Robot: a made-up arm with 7 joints.
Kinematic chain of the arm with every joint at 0, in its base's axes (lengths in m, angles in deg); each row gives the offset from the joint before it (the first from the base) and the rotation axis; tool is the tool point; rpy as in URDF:
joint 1: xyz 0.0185 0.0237 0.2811 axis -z
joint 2: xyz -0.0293 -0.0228 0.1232 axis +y
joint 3: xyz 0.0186 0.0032 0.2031 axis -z
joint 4: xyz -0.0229 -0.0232 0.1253 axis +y
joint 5: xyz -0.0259 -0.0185 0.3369 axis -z
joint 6: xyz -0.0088 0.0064 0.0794 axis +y
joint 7: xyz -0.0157 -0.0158 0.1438 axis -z
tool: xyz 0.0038 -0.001 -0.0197 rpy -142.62 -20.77 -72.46
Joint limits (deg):
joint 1: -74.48..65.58
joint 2: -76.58..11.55
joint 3: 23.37..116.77
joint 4: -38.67..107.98
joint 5: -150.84..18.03
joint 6: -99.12..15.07
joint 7: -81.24..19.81
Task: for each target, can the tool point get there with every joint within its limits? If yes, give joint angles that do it. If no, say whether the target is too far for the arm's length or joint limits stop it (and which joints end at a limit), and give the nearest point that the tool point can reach.
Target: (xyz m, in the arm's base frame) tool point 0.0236 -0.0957 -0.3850
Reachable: no: joint limits stop it (at a limit: joint 2, joint 3, joint 4, joint 7) | nearest point 0.0351 -0.3639 0.1522 | short by 0.601 m
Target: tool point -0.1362 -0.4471 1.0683
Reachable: yes | joints -46.43 -26.92 76.09 33.61 -50.03 -52.84 -42.78
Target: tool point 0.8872 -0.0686 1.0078
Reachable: no: too far | nearest point 0.5675 -0.0346 0.9001 | short by 0.339 m
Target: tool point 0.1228 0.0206 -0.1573
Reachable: no: joint limits stop it (at a limit: joint 1, joint 2, joint 3, joint 4, joint 7) | nearest point 0.2348 -0.2640 0.1734 | short by 0.450 m
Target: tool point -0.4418 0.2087 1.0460
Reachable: yes | joints 42.14 -27.08 69.25 24.80 -65.44 -67.27 -43.34
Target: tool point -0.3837 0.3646 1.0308
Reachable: yes | joints 30.44 -24.43 41.45 -6.95 -1.26 -60.99 -12.24
